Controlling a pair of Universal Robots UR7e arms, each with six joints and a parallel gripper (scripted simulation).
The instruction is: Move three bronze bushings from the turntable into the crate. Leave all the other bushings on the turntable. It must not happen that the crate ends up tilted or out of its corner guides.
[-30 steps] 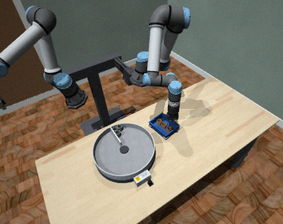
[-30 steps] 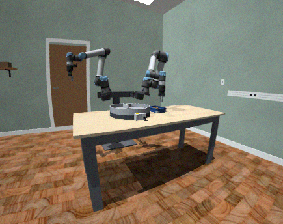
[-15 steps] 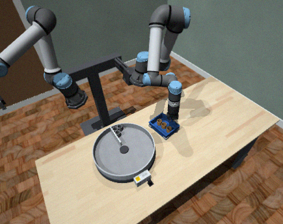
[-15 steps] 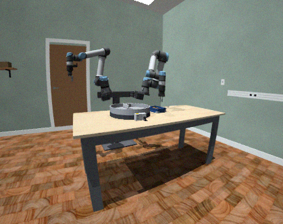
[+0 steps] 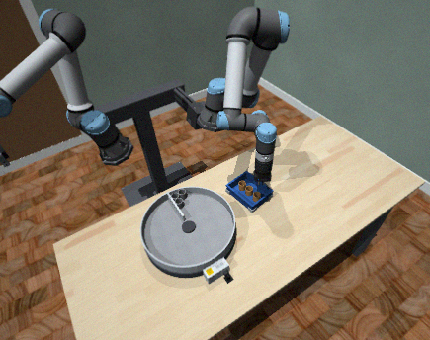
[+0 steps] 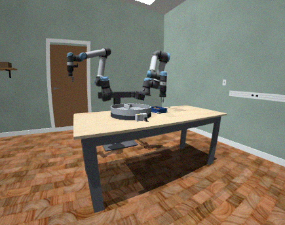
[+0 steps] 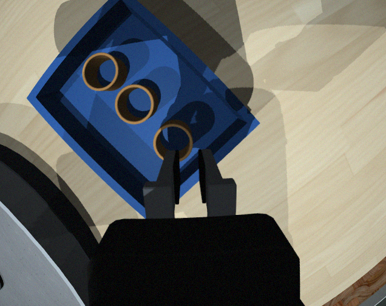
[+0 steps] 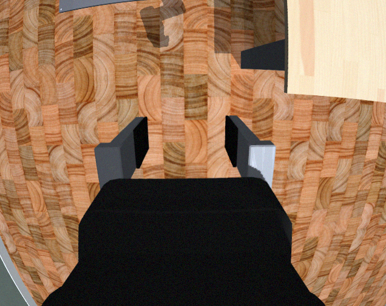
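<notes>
My left hand is 12 cm above the blue crate, 6 cm past it and 3 cm to the left of it. The rest, counted from my left hand: turntable (38 cm to the right, 9 cm below, 3 cm ahead).
</notes>
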